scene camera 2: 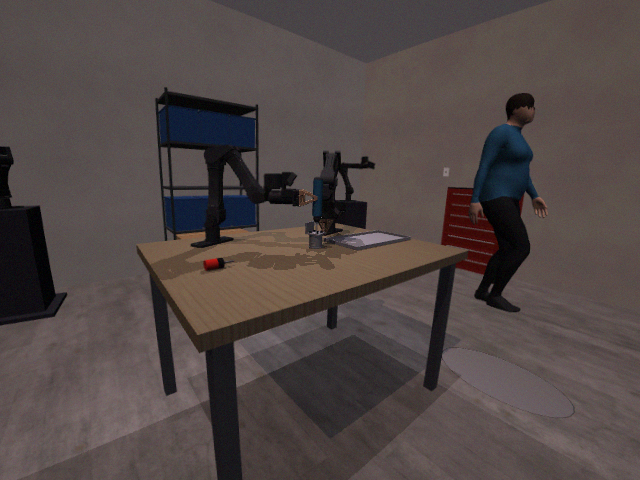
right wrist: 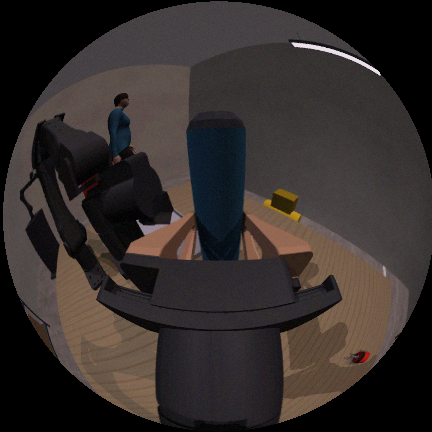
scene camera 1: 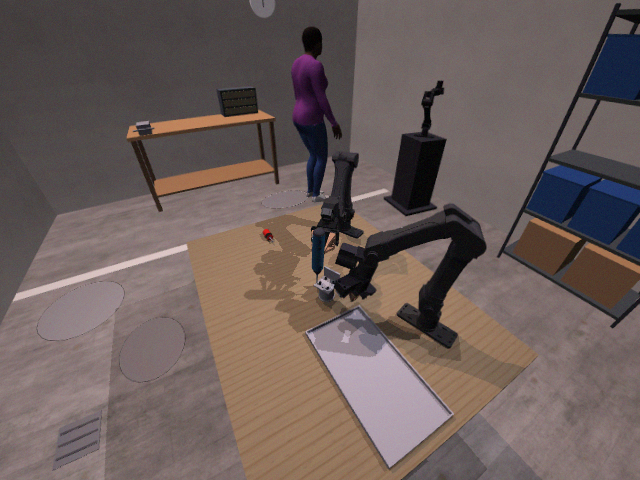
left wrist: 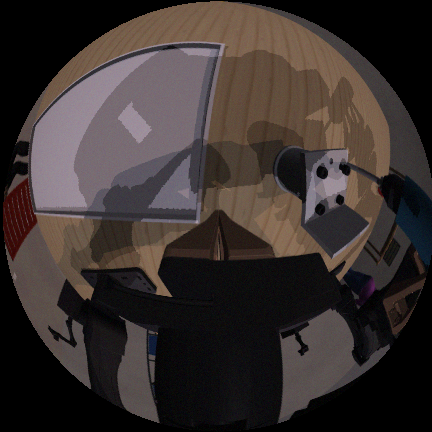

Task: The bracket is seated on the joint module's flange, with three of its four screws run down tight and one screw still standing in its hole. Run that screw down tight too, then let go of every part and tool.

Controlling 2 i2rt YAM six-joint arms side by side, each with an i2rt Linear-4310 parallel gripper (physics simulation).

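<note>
The blue screwdriver stands upright, its tip at one corner screw of the bracket. The bracket sits on the upright joint module. Three other black screw heads show in the left wrist view; their exact seating is too small to tell. My right gripper is shut on the screwdriver's handle. My left gripper is shut and empty, beside the module and apart from it.
A pale shallow tray lies on the table near the module. A red screwdriver lies on the table away from both grippers. The left arm reaches low over the table beside the tray.
</note>
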